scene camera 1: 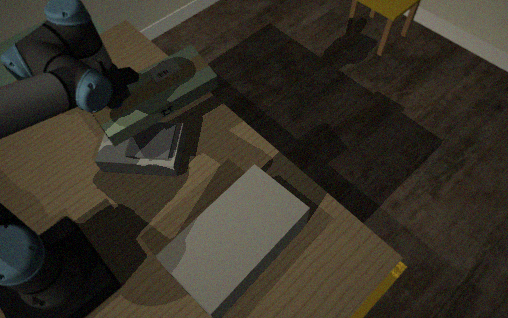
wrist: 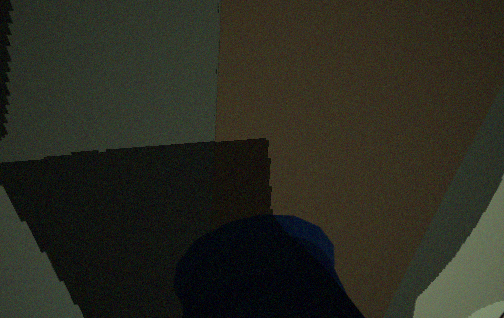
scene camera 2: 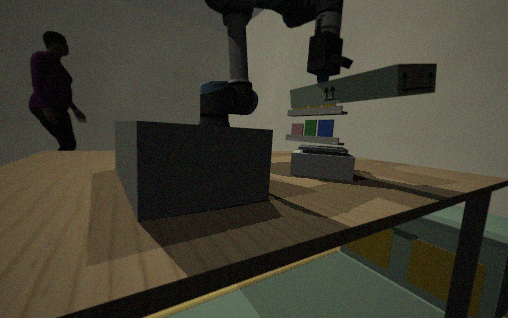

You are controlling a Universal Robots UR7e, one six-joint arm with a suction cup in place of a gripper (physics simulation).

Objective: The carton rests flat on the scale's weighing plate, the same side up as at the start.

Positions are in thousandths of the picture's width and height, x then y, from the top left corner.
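Observation:
The scene includes a grey block (scene camera 2: 328, 533), (scene camera 1: 426, 813); in the wrist view the block is out of frame. A scale (scene camera 1: 310, 473), (scene camera 2: 647, 511) is present. Also present: a green carton (scene camera 2: 782, 253) and the suction cup (wrist: 527, 813).

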